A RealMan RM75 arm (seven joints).
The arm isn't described. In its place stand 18 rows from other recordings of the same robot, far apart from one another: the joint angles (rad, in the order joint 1, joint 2, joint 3, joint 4, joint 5, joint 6, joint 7), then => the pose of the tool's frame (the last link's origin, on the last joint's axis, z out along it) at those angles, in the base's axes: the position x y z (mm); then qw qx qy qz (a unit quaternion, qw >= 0).
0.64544, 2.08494, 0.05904, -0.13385, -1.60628, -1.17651, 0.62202 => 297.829 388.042 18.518 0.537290 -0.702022 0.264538 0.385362
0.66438, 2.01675, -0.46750, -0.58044, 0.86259, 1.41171, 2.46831 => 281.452 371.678 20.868 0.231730 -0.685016 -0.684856 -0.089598
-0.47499, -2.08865, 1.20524, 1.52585, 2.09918, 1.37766, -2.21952 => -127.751 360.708 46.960 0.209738 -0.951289 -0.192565 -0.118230
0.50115, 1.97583, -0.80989, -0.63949, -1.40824, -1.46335, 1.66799 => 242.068 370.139 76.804 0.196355 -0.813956 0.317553 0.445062
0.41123, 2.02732, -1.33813, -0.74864, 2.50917, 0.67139, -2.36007 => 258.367 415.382 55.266 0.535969 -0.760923 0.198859 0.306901
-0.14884, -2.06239, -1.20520, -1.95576, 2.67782, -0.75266, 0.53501 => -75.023 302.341 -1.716 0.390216 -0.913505 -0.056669 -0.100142
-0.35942, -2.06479, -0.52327, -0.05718, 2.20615, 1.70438, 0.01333 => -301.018 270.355 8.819 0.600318 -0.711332 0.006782 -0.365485
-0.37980, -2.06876, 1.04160, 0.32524, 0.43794, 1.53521, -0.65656 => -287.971 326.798 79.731 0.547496 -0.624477 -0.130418 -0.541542
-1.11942, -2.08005, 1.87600, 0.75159, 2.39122, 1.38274, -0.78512 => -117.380 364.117 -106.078 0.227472 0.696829 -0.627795 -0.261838
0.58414, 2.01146, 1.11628, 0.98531, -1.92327, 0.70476, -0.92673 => 177.857 339.314 -125.384 0.147430 -0.972657 0.178988 -0.012898
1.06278, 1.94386, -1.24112, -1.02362, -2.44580, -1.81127, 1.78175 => 86.040 397.423 29.879 0.019863 0.974853 0.080428 0.206878
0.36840, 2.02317, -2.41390, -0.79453, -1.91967, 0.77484, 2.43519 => 243.757 346.258 -65.986 0.603198 -0.760815 0.155202 0.182278
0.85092, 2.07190, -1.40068, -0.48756, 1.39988, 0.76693, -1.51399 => 178.913 426.558 -84.966 0.223571 -0.953842 0.185765 0.075457
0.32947, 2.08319, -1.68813, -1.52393, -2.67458, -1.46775, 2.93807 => 215.800 295.221 -30.927 0.212447 -0.850587 0.438296 -0.198155
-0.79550, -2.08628, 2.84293, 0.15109, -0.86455, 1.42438, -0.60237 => -155.400 359.607 -68.585 0.247156 -0.821084 -0.119322 -0.500497
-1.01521, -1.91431, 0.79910, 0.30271, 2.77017, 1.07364, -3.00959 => -257.947 436.145 2.478 0.247649 -0.653238 -0.713218 0.057179
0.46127, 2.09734, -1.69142, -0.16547, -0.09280, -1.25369, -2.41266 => 283.010 334.470 -32.455 0.449138 -0.303874 -0.731286 -0.413710
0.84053, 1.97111, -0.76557, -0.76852, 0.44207, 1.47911, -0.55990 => 246.814 406.303 45.079 0.175673 -0.798821 0.571184 -0.069082
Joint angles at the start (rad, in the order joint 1, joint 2, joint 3, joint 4, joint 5, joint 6, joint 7):
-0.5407, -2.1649, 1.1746, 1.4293, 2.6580, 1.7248, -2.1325
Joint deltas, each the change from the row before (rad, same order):
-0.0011, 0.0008, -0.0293, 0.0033, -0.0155, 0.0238, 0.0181
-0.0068, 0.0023, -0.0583, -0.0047, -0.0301, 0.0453, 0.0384
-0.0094, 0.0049, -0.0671, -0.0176, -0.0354, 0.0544, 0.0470
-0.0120, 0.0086, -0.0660, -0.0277, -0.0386, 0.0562, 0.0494
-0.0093, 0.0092, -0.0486, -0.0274, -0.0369, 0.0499, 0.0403
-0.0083, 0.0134, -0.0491, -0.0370, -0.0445, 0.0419, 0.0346
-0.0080, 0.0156, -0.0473, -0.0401, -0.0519, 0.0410, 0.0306
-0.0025, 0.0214, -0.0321, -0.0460, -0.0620, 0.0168, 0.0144
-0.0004, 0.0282, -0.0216, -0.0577, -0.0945, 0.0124, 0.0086
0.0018, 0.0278, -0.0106, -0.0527, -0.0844, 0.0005, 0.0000
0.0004, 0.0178, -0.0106, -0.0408, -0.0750, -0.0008, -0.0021
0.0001, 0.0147, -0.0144, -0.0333, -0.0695, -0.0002, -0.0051
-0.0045, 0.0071, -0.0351, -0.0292, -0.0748, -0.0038, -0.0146
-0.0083, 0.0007, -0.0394, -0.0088, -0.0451, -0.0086, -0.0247
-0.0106, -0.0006, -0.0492, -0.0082, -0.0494, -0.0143, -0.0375
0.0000, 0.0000, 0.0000, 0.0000, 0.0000, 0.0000, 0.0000
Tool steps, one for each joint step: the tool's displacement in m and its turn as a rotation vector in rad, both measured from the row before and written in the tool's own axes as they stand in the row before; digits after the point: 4 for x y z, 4 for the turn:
-0.0021, 0.0002, -0.0037, -0.0174, 0.0159, -0.0014
-0.0036, 0.0004, -0.0061, -0.0385, 0.0315, 0.0006
-0.0049, 0.0012, -0.0059, -0.0527, 0.0368, 0.0031
-0.0044, 0.0017, -0.0057, -0.0588, 0.0414, 0.0091
-0.0029, 0.0029, -0.0044, -0.0558, 0.0374, 0.0140
-0.0028, 0.0020, -0.0046, -0.0528, 0.0496, 0.0084
-0.0015, 0.0023, -0.0053, -0.0524, 0.0589, 0.0110
-0.0008, 0.0000, -0.0052, -0.0352, 0.0650, 0.0015
0.0020, 0.0005, -0.0060, -0.0431, 0.0872, 0.0079
0.0022, -0.0006, -0.0060, -0.0273, 0.0757, 0.0002
0.0038, 0.0001, -0.0042, -0.0220, 0.0724, 0.0028
0.0046, 0.0003, -0.0048, -0.0155, 0.0715, 0.0026
0.0081, -0.0002, -0.0053, -0.0062, 0.0969, 0.0009
0.0087, -0.0012, -0.0045, 0.0110, 0.0739, -0.0039
0.0107, -0.0018, -0.0052, 0.0164, 0.0882, -0.0122
0.0000, 0.0000, 0.0000, 0.0000, 0.0000, 0.0000

